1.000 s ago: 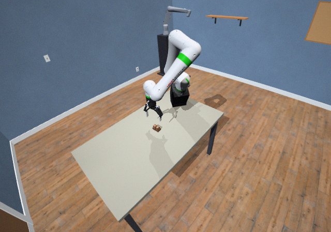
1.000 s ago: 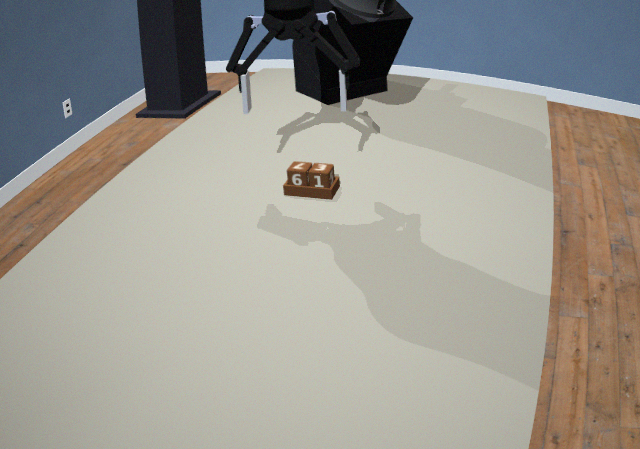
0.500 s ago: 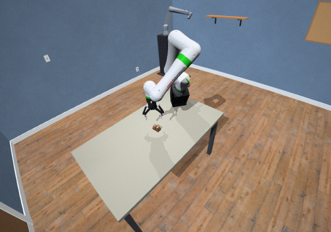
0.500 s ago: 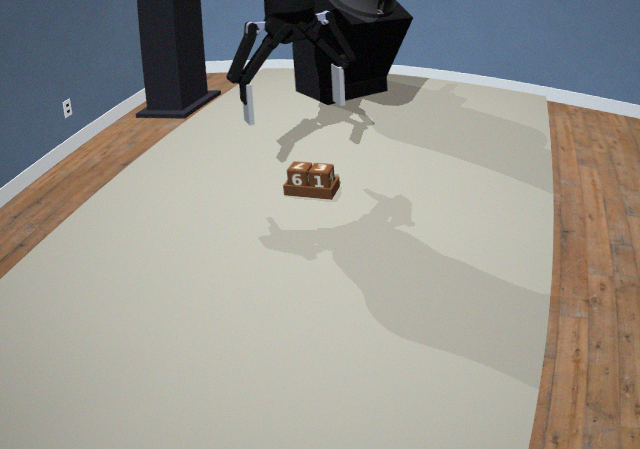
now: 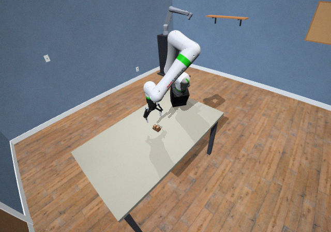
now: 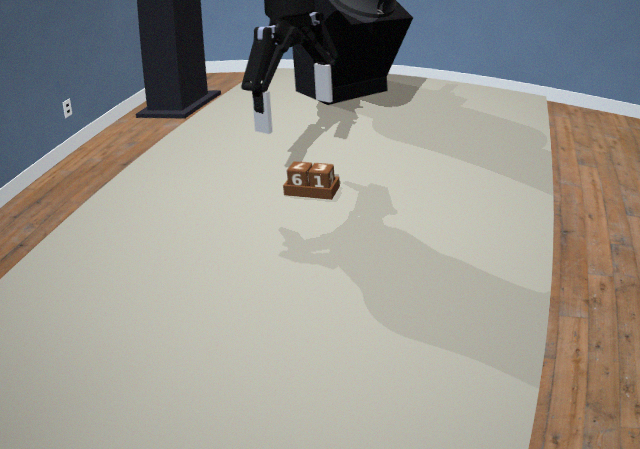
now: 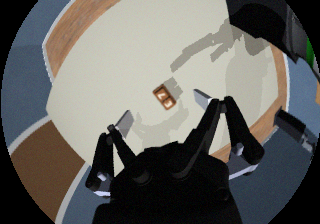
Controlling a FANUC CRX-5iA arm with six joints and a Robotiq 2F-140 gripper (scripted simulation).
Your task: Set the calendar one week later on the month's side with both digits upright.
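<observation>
Right now my hand is 2 cm to the right of the brown wooden tray and 13 cm above it.
</observation>
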